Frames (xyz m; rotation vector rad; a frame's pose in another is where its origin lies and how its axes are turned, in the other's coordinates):
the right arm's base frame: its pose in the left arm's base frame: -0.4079 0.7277 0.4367 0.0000 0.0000 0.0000
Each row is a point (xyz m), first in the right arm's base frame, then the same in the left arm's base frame.
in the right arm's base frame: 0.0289 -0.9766 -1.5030
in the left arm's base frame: -0.3790 -0.2489 -1.0663
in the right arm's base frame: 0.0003 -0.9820 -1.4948
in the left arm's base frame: -0.4076 -0.2543 -1.0581
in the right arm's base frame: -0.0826 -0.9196 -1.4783
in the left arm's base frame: -0.4905 -0.1919 -1.0416
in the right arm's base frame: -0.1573 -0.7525 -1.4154
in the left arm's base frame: -0.5652 -0.0248 -0.9787
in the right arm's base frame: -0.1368 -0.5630 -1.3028
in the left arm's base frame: -0.5447 0.1647 -0.8661
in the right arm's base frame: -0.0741 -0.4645 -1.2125
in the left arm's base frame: -0.4820 0.2632 -0.7758
